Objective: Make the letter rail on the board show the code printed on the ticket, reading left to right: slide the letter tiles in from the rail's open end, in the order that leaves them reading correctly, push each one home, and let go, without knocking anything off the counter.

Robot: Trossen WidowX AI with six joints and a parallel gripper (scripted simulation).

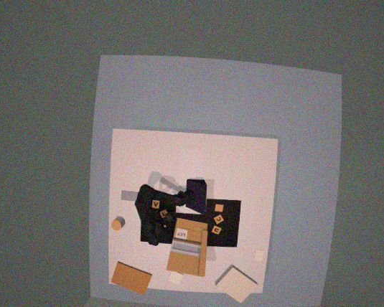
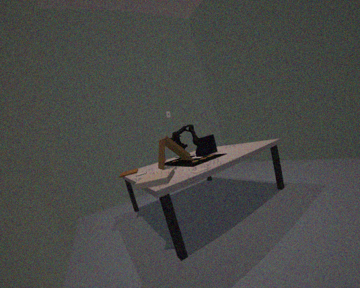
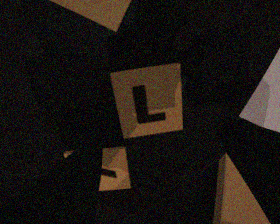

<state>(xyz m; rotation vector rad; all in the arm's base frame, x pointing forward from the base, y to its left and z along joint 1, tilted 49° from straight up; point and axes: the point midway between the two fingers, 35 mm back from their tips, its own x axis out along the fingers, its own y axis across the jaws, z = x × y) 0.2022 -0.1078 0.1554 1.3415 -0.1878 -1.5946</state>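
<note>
The letter tile is 50 mm below my gripper tip. Round my gripper tip: white ticket (150 mm to the left, 90 mm ahead, 40 mm above); then grey block (280 mm to the right, 100 mm behind, 50 mm below); then black mat (200 mm to the left, 50 mm below).
</note>
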